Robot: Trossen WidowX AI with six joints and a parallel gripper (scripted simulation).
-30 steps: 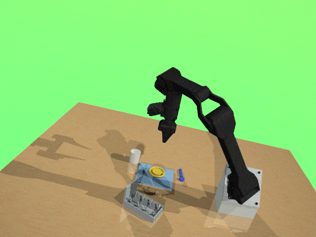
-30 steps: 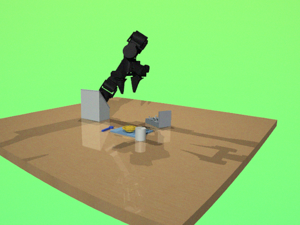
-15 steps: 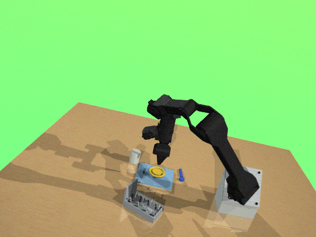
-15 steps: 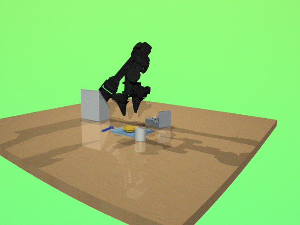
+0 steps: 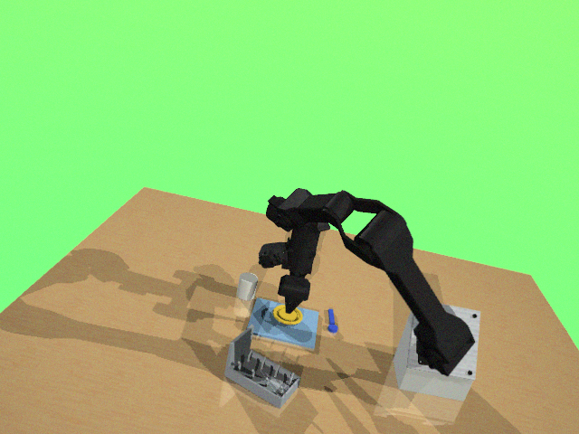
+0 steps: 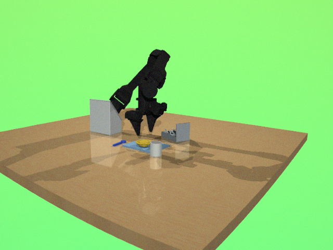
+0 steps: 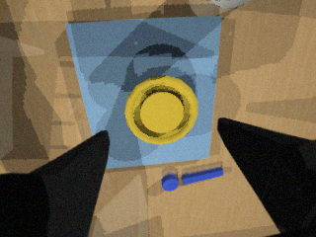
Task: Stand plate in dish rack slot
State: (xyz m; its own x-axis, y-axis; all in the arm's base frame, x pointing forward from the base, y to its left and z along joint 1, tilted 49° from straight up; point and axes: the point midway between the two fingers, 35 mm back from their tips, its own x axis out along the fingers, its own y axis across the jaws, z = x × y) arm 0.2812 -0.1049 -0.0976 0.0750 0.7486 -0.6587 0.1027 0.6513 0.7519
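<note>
The yellow plate is 40 mm below my gripper tip. Also, from my gripper tip: small blue spoon 110 mm behind, 20 mm to the right, 50 mm below; then light blue mat 10 mm to the left, 50 mm below; then white cup 100 mm ahead, 80 mm to the right, 30 mm below.
</note>
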